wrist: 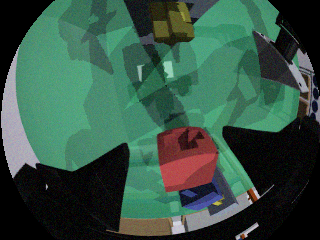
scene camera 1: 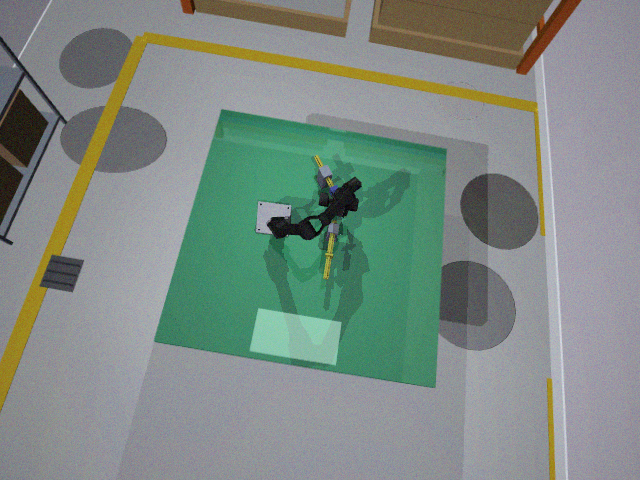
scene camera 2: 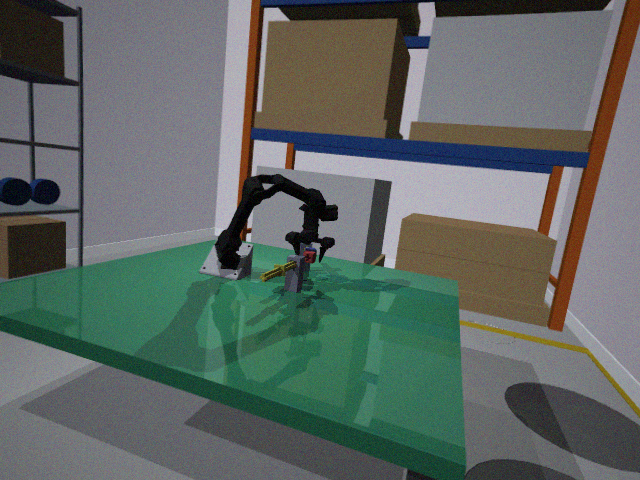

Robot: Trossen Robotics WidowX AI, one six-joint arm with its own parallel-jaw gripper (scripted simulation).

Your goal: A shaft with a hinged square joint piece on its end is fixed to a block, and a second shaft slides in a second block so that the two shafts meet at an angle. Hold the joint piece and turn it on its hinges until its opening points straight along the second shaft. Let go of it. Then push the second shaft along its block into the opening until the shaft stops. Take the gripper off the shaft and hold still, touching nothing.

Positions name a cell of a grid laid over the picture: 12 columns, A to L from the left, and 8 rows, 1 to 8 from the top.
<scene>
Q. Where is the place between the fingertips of the gripper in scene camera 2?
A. At F5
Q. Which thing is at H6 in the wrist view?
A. A red square joint piece.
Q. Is the gripper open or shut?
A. Open.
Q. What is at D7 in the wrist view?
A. The gripper.
</scene>
